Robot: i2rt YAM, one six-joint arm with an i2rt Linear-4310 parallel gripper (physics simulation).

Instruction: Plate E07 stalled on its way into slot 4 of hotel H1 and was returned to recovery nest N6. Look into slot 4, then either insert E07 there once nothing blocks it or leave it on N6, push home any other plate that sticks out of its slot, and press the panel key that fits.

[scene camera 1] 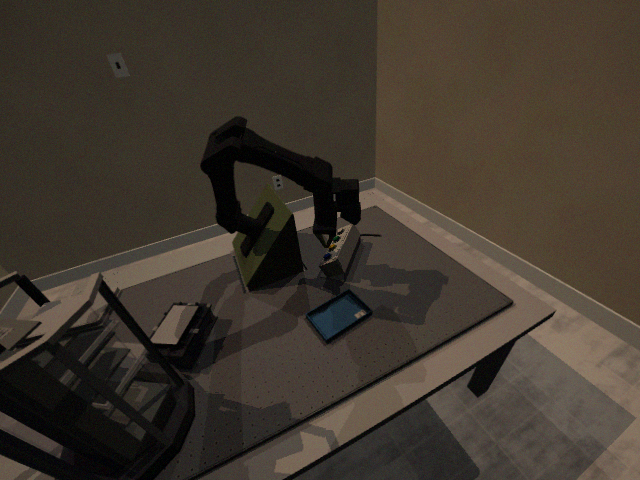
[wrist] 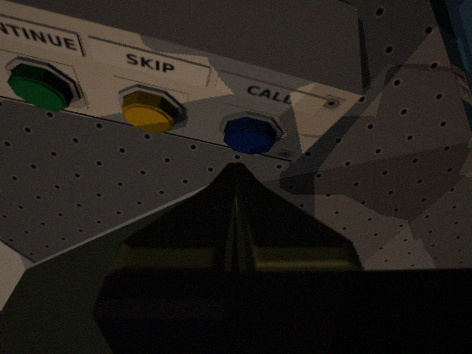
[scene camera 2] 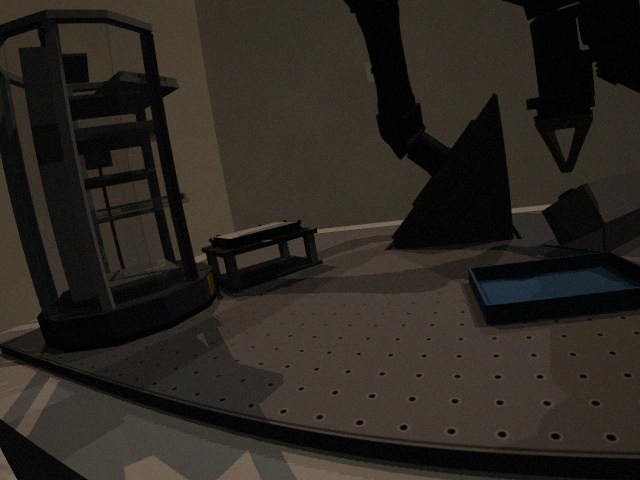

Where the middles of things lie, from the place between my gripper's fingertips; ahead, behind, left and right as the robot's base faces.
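You'd find my gripper 3 cm above the blue CALL button (wrist: pixel 247 135) and 1 cm short of it. Counting from my gripper, the slotted rack (scene camera 2: pixel 98 209) is 10 cm above, 24 cm ahead and 59 cm to the right, and going by their middles it's the farthest from my gripper of the things named here. The blue tray (scene camera 2: pixel 583 284) is 9 cm below my gripper, 19 cm ahead of it and 6 cm to the right of it. As for the yellow SKIP button (wrist: pixel 148 112), that's 3 cm below my gripper, 3 cm behind it and 3 cm to the left of it.
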